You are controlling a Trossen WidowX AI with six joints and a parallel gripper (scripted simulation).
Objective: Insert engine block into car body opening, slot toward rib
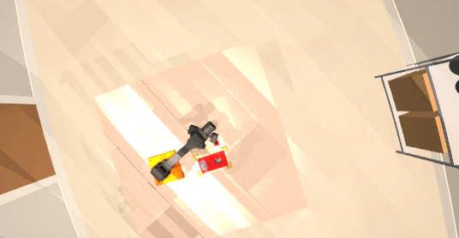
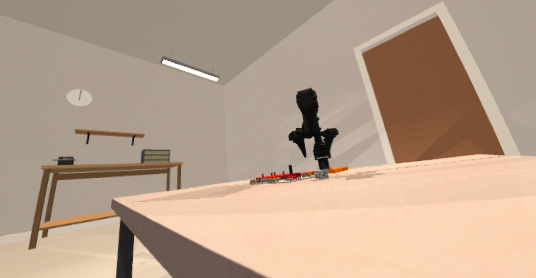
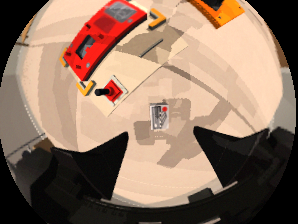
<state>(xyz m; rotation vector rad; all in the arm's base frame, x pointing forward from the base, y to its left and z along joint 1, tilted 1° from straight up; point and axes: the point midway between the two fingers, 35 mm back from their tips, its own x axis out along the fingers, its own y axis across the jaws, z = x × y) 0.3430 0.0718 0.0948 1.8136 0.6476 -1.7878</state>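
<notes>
My gripper tip is 70 mm above the grey engine block.
</notes>
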